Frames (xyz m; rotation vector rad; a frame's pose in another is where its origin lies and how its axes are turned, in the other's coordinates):
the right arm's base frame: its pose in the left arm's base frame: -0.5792 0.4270 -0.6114 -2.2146 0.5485 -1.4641
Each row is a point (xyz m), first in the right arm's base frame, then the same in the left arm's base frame.
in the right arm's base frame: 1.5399 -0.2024 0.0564
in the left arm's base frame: 0.0535 -0.2305 0.6467
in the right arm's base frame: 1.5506 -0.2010 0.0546
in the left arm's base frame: 0.0556 -0.2377 0.6547
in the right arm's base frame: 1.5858 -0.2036 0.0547
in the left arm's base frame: 0.0688 -0.2545 0.6827
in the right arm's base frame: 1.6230 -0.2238 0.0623
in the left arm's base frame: 0.0913 -0.2569 0.7193
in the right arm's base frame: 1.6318 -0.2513 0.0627
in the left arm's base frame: 0.0973 -0.2387 0.7410
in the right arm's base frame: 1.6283 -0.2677 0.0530
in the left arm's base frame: 0.0885 -0.2245 0.7508
